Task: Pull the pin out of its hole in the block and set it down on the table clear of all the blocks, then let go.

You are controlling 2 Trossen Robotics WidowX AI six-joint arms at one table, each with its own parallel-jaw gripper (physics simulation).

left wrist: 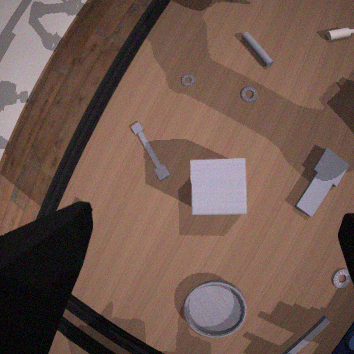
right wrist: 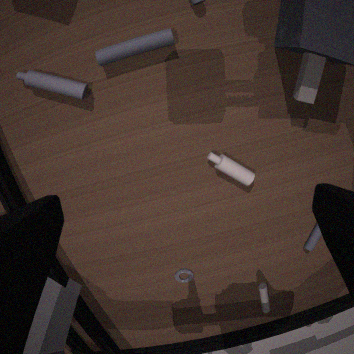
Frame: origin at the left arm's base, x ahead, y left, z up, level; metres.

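Seen in the pictures: left gripper, between the fingertips: (left wrist: 223,222); right gripper, between the fingertips: (right wrist: 189,203).
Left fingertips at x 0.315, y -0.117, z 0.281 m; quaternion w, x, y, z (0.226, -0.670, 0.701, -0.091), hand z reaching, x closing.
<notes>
Pixels of each thing's top centre, then the offset from my left fingertips to it. "*": a spot on its surface instead. Level surfaces: height alone.
- dark block, centre of its top: (right wrist: 335,22) 0.126 m ahead, 0.246 m right, 0.261 m down
- paler bar-shaped piece, centre of its top: (right wrist: 316,69) 0.158 m ahead, 0.216 m right, 0.282 m down
- grey block, centre of its top: (left wrist: 321,183) 0.032 m ahead, 0.122 m right, 0.307 m down
- narrower bar-like part, a spot on its surface: (left wrist: 313,195) * 0.014 m ahead, 0.110 m right, 0.307 m down
- pale square block, centre of its top: (left wrist: 217,185) 0.020 m ahead, 0.021 m left, 0.241 m down
- white stepped cylinder, centre of its top: (right wrist: 231,170) (left wrist: 342,30) 0.281 m ahead, 0.178 m right, 0.305 m down
- stepped grey cylinder, centre of its top: (right wrist: 46,83) 0.358 m ahead, 0.362 m right, 0.305 m down
- thick rod, centre of its top: (right wrist: 133,45) 0.275 m ahead, 0.330 m right, 0.305 m down
- dumbbell-shaped bar, centre of its top: (left wrist: 148,149) 0.073 m ahead, 0.131 m left, 0.315 m down
- round dish, centre of its top: (left wrist: 214,310) 0.158 m back, 0.017 m left, 0.303 m down
- table, height of its surface: 0.321 m down
A dark block (right wrist: 320,27) stands at the top right of the right wrist view, with a paler bar-shaped piece (right wrist: 310,77) sticking out of its near side. In the left wrist view a grey block (left wrist: 332,163) has a narrower bar-like part (left wrist: 313,195) running down-left from it. A pale square block (left wrist: 218,186) sits near the middle. No hole shows clearly, and I cannot tell for certain which piece is the pin. My left gripper (left wrist: 223,222) is open and empty above the table, below the pale block. My right gripper (right wrist: 189,203) is open and empty, below a white stepped cylinder.
The white stepped cylinder (left wrist: 339,34) (right wrist: 232,169), a rod (left wrist: 257,49), a stepped grey cylinder (right wrist: 55,84), a thick rod (right wrist: 135,47), rings (left wrist: 188,80) (right wrist: 184,275), a dumbbell-shaped bar (left wrist: 149,150) and a round dish (left wrist: 215,308) lie about. The table (left wrist: 125,240) has a black rim.
</notes>
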